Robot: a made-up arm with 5 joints.
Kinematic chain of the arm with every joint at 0, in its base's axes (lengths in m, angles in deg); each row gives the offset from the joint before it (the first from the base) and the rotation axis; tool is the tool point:
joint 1: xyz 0 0 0.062 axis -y
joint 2: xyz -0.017 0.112 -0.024 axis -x
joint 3: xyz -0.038 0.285 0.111 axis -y
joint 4: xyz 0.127 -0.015 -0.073 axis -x
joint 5: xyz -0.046 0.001 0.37 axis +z
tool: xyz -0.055 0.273 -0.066
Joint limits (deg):
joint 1: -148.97..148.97
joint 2: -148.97..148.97
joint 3: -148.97..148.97
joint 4: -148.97..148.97
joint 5: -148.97..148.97
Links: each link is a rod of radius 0.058 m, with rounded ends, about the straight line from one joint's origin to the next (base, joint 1, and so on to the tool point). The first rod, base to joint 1, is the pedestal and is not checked.
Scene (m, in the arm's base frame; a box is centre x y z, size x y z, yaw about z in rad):
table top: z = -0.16
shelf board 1: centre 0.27 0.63 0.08 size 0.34 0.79 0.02 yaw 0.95
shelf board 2: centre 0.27 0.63 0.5 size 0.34 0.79 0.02 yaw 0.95
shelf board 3: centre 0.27 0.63 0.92 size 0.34 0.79 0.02 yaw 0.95
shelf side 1: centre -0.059 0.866 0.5 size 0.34 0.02 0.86 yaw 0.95
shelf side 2: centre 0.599 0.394 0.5 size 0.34 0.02 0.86 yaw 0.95
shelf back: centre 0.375 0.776 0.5 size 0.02 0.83 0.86 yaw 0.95
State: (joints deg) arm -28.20 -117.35 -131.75 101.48 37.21
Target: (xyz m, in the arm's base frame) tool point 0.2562 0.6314 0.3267
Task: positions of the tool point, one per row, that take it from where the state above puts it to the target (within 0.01 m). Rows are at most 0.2 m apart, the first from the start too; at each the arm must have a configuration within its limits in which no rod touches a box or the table.
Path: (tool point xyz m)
1: 0.0761 -0.4430 0.4610
2: 0.1979 -0.3419 0.5080
3: 0.2945 -0.2124 0.5186
4: 0.3576 -0.0728 0.4905
5: 0.3844 0.0576 0.4277
6: 0.3771 0.1613 0.3392
7: 0.3818 0.2511 0.3691
8: 0.3729 0.3487 0.3829
9: 0.3492 0.4485 0.3796
10: 0.3100 0.5446 0.3603
11: 0.2562 0.6314 0.3267

